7 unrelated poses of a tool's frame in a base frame.
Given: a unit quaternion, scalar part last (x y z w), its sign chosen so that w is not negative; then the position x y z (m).
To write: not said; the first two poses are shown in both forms.
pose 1, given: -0.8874 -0.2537 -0.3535 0.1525 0.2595 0.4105 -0.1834
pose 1, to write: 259.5 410.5 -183.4 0.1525 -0.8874 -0.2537 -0.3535
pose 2, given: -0.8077 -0.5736 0.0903 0.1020 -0.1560 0.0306 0.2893
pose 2, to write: -156.0 30.6 289.3 0.1020 -0.8077 -0.5736 0.0903
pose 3, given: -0.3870 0.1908 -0.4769 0.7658 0.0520 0.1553 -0.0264
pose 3, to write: 52.0 155.3 -26.4 0.7658 -0.3870 0.1908 -0.4769
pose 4, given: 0.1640 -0.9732 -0.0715 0.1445 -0.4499 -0.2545 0.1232
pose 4, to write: -449.9 -254.5 123.2 0.1445 0.1640 -0.9732 -0.0715
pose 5, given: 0.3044 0.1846 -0.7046 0.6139 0.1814 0.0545 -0.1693
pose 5, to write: 181.4 54.5 -169.3 0.6139 0.3044 0.1846 -0.7046
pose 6, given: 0.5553 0.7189 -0.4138 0.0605 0.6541 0.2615 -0.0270
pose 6, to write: 654.1 261.5 -27.0 0.0605 0.5553 0.7189 -0.4138
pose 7, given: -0.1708 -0.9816 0.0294 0.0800 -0.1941 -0.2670 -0.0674
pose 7, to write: -194.1 -267.0 -67.4 0.0800 -0.1708 -0.9816 0.0294
